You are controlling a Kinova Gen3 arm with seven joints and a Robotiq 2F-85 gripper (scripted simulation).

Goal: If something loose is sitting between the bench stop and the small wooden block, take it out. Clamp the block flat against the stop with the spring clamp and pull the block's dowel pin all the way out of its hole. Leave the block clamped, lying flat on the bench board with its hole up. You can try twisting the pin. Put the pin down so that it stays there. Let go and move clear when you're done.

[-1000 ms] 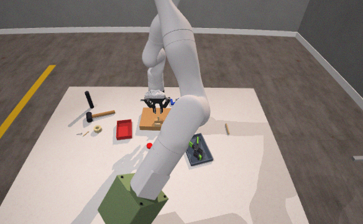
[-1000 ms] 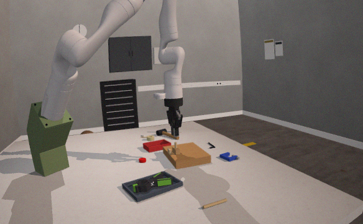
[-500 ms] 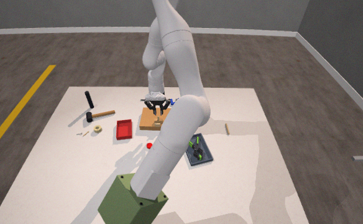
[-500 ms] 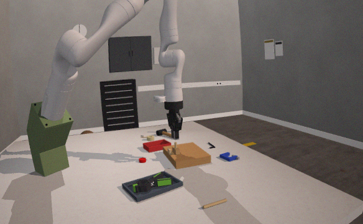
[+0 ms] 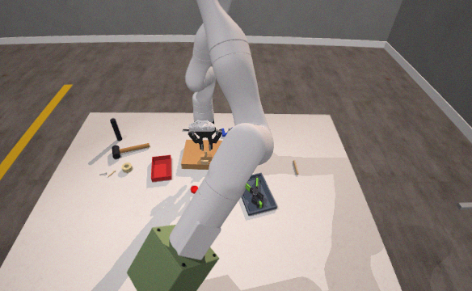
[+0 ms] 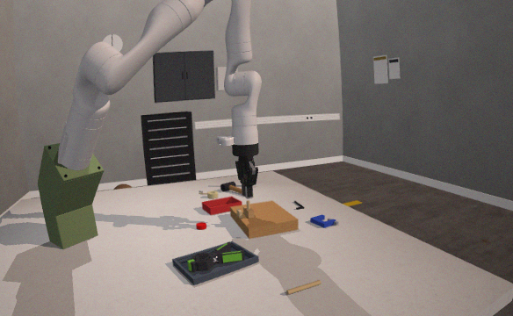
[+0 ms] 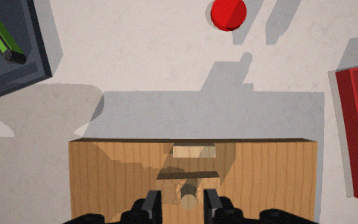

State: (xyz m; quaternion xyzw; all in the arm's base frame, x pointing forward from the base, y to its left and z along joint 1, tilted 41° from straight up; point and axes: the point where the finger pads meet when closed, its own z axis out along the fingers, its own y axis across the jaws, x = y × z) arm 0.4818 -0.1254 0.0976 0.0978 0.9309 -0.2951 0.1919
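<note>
My gripper is now 50 mm above the dowel pin. Round my hand: wooden bench board: 90 mm below, 40 mm ahead, 10 mm to the right; then red disc: 120 mm behind, 100 mm below, 80 mm to the left; then red tray: 190 mm to the left, 100 mm below, 30 mm ahead.
</note>
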